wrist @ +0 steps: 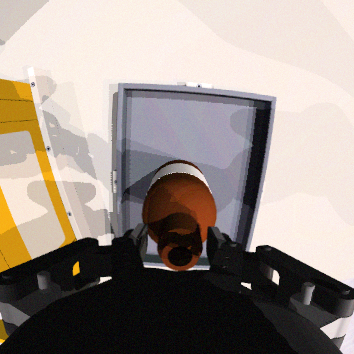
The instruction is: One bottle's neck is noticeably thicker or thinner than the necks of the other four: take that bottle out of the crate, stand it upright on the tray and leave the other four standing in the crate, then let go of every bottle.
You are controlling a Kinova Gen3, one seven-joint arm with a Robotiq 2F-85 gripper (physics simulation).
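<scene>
A brown bottle point(180, 207) with a white label band stands on the grey tray point(190, 125), seen from above, with its dark open mouth toward the bottom of the view. My gripper point(176, 237) is open, with one finger on each side of the bottle's neck and a visible gap on both sides. The near end of the tray is partly hidden by the gripper. The crate and the other four bottles cannot be made out in this view.
A yellow-orange panel point(17, 110) with a white edge strip point(48, 148) lies to the left of the tray. The pale table top point(310, 150) surrounds the tray. The tray has raised walls.
</scene>
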